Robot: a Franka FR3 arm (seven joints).
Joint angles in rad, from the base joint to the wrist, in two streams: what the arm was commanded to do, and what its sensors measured. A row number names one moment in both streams.
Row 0, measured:
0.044 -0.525 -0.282 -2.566 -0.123 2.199 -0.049
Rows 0 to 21, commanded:
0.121 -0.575 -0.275 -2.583 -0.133 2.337 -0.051
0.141 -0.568 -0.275 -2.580 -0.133 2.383 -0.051
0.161 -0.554 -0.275 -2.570 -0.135 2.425 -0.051
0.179 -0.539 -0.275 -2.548 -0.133 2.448 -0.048
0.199 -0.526 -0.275 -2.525 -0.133 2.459 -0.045
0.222 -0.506 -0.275 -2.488 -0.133 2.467 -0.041
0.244 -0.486 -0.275 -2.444 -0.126 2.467 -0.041
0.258 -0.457 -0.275 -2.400 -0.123 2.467 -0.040
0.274 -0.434 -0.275 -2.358 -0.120 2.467 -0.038
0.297 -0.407 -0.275 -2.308 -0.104 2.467 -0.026
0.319 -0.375 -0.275 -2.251 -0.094 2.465 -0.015
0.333 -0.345 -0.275 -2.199 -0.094 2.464 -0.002
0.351 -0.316 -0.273 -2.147 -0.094 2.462 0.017
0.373 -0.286 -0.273 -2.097 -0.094 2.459 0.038
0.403 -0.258 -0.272 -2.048 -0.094 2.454 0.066
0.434 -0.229 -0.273 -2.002 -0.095 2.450 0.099
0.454 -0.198 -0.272 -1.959 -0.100 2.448 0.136
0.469 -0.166 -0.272 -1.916 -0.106 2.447 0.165
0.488 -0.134 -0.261 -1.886 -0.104 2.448 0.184
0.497 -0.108 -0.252 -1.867 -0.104 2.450 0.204
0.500 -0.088 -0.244 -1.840 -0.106 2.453 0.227
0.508 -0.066 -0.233 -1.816 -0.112 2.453 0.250
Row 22, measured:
0.488 -0.153 -0.249 -1.939 -0.111 2.461 0.185
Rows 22 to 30, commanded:
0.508 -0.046 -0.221 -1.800 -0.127 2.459 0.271
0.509 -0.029 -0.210 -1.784 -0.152 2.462 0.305
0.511 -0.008 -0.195 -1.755 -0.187 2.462 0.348
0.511 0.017 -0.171 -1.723 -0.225 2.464 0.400
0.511 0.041 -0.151 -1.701 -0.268 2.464 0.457
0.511 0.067 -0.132 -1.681 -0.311 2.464 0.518
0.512 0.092 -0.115 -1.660 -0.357 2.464 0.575
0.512 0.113 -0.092 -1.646 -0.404 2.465 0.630
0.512 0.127 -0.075 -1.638 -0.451 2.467 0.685
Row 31, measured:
0.510 0.054 -0.113 -1.730 -0.339 2.462 0.543
